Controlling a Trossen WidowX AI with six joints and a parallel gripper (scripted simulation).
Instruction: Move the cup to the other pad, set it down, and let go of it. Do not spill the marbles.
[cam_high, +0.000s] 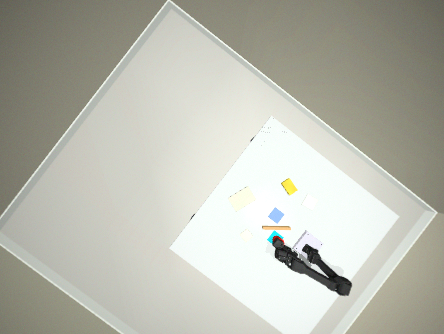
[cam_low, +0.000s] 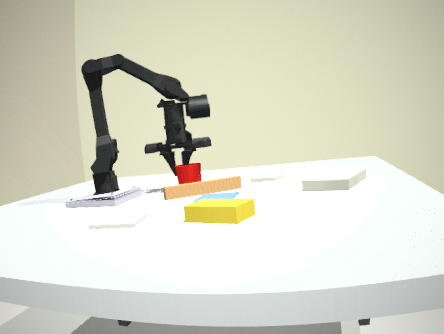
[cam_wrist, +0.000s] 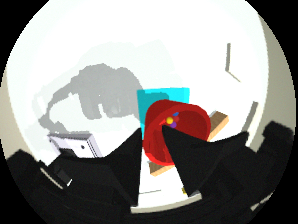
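Now: the red cup 30 mm ahead of my gripper tip, 10 mm to the right of it and 10 mm below it. Round my gripper tip: wooden bar: 80 mm ahead, 80 mm to the right, 40 mm below; light blue pad: 120 mm ahead, 160 mm to the right, 50 mm below; yellow block: 160 mm ahead, 410 mm to the right, 30 mm below.
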